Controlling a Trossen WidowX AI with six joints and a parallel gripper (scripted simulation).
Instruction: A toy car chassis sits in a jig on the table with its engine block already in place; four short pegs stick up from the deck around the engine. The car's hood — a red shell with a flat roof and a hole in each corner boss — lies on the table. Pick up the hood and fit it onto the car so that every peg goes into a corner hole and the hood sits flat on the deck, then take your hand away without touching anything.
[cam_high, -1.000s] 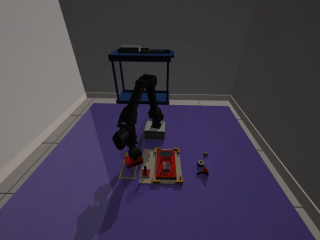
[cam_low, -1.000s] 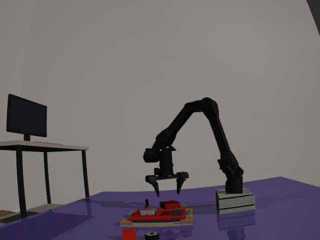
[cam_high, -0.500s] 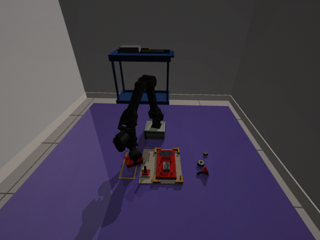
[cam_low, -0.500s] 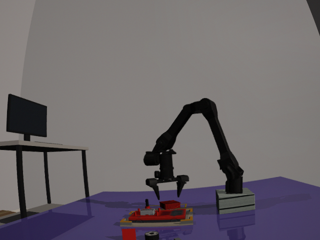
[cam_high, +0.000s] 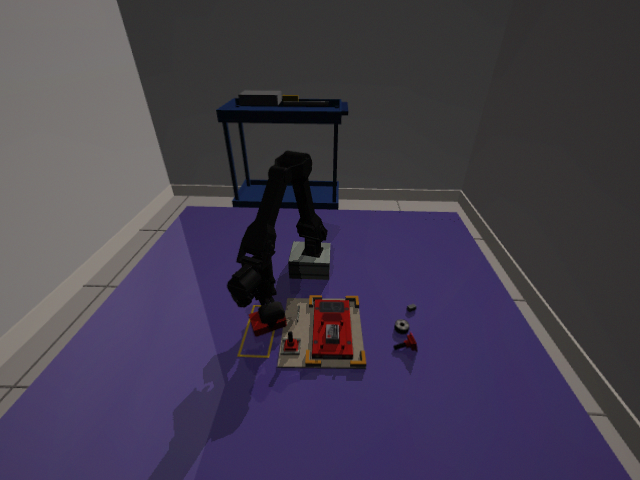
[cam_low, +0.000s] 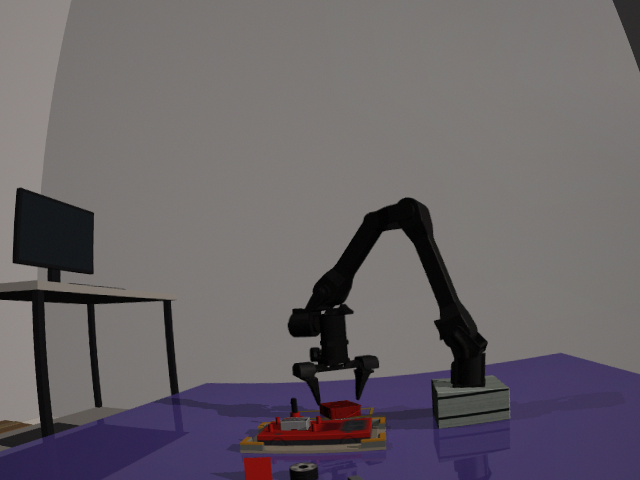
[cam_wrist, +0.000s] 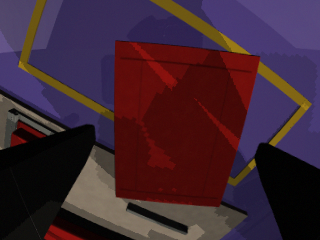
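Now: gripper tip 10 mm above the red hood. The rest, counted from my gripper tip: black wheel 80 mm behind, 380 mm to the left, 20 mm below; grey engine block 20 mm ahead, 200 mm to the left, 10 mm below.
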